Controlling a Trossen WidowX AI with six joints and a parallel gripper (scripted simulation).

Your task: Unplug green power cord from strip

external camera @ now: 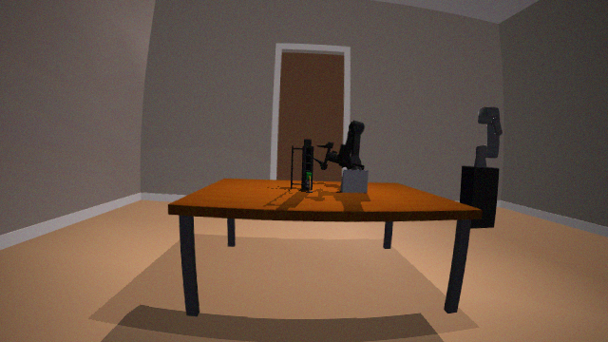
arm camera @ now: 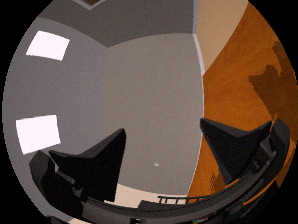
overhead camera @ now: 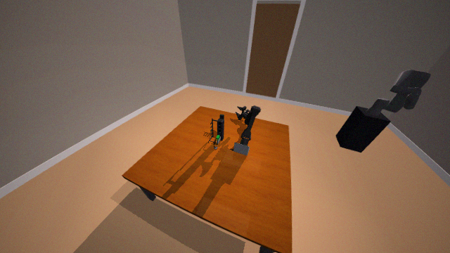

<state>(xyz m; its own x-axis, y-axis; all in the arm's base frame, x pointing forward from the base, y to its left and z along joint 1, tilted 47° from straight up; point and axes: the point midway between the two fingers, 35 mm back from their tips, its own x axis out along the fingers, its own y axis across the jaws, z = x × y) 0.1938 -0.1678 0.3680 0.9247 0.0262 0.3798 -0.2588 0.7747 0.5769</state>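
Right now my gripper tip is 40 mm short of the green plug, 390 mm to the right of it and 120 mm above it.
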